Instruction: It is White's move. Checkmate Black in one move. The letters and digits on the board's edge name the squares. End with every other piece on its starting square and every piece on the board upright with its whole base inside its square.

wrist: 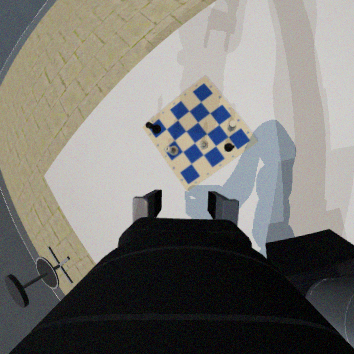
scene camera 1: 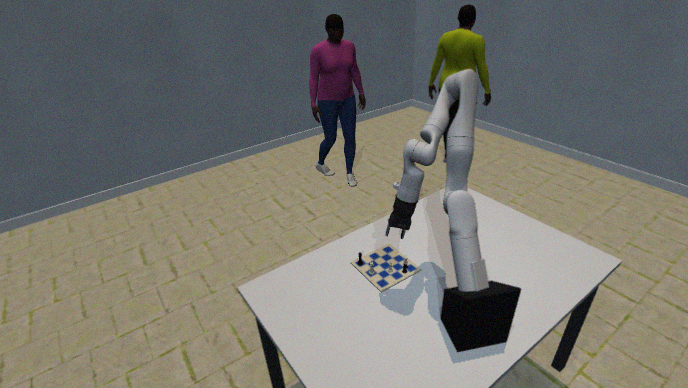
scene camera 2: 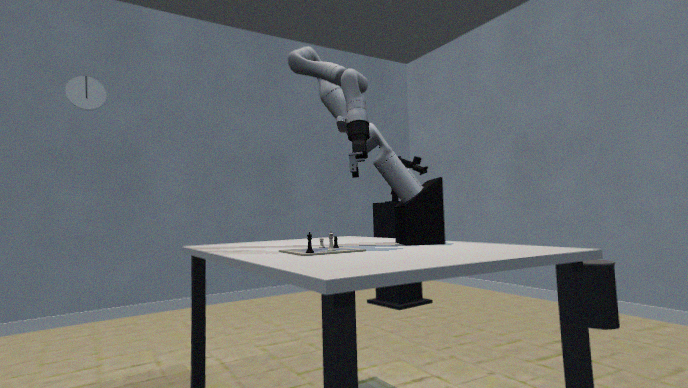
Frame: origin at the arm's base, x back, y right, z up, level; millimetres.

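Seen in the pictures: gripper, between the fingertips: (wrist: 184,199) (scene camera 1: 394,236) (scene camera 2: 354,174); arm's base, origin of its link: (wrist: 328,303) (scene camera 1: 472,288) (scene camera 2: 412,196).
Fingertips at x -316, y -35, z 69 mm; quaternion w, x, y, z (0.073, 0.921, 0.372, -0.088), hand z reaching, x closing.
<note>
Pixels of each thing's middle, then the offset from my fingertips to it. Level surfaces: height alone.
- board, middle of its body: (wrist: 196,132) (scene camera 2: 321,250) (scene camera 1: 385,266) dx -100, dy +67, dz -252 mm
- tall black piece, middle of its body: (wrist: 151,126) (scene camera 2: 309,242) (scene camera 1: 360,257) dx -187, dy +1, dz -217 mm
- white table, height of its surface: dz -255 mm
The board (scene camera 1: 382,283) (wrist: 190,174) is a five-by-five grid of blue and cream squares. A tall black piece (scene camera 1: 360,259) (scene camera 2: 309,243) (wrist: 154,127) stands on its left corner square. A white piece (scene camera 1: 371,268) (scene camera 2: 331,241) (wrist: 173,150) stands on the neighbouring blue edge square. Another white piece (scene camera 1: 391,267) (wrist: 204,144) is further in. Near the right corner are a black piece (scene camera 1: 405,269) (wrist: 229,147) and a white piece (wrist: 232,125). All look upright; edge characters are too small to read. My gripper (scene camera 1: 395,235) (scene camera 2: 355,174) (wrist: 184,199) is open and empty, high above the table beyond the board.
The white table (scene camera 1: 320,310) (scene camera 2: 450,260) carries the arm's black base (scene camera 1: 480,320), to the right of the board in scene camera 1. Two people, one in a pink top (scene camera 1: 335,70) and one in yellow-green (scene camera 1: 461,50), stand on the floor behind the table. Arm shadows fall beside the board.
</note>
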